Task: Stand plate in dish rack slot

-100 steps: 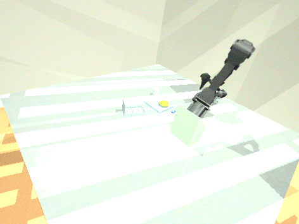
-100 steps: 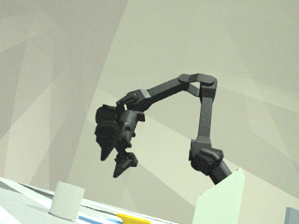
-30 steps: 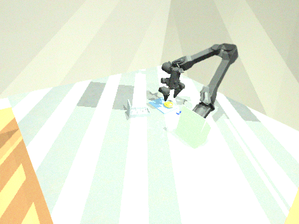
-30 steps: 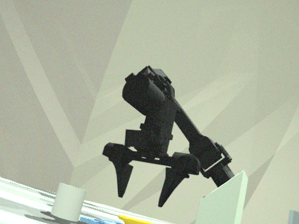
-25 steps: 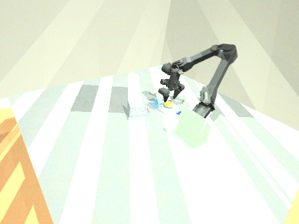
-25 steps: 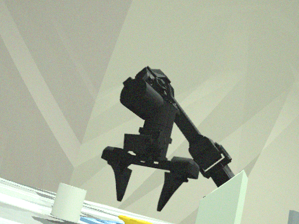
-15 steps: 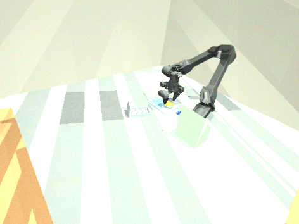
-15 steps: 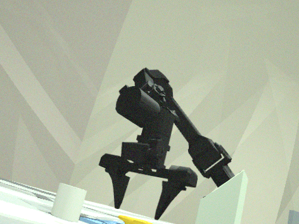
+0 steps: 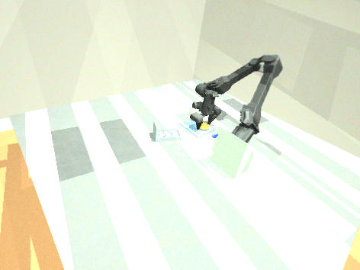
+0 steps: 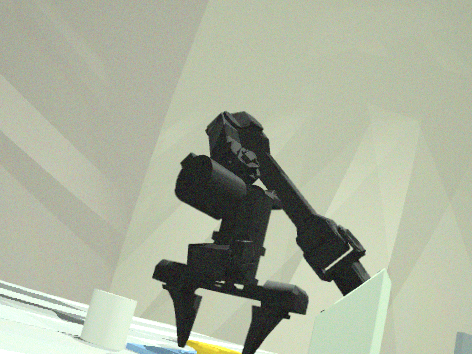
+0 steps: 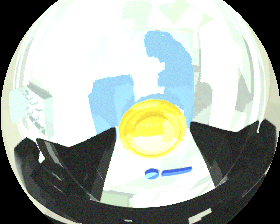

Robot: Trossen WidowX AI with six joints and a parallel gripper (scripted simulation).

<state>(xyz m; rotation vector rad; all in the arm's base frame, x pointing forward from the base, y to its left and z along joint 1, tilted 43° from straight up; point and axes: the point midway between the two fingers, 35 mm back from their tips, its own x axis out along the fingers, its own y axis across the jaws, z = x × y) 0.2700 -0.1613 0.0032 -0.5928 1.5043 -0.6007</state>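
The light blue mat lies 3 cm ahead of my gripper tip, 2 cm to the left of it and 1 cm below it. Round my gripper tip: white cylinder (13 cm ahead, 5 cm to the right, 2 cm above); then blue spoon (9 cm behind, 2 cm to the right, 1 cm below); then yellow plate (1 cm above).
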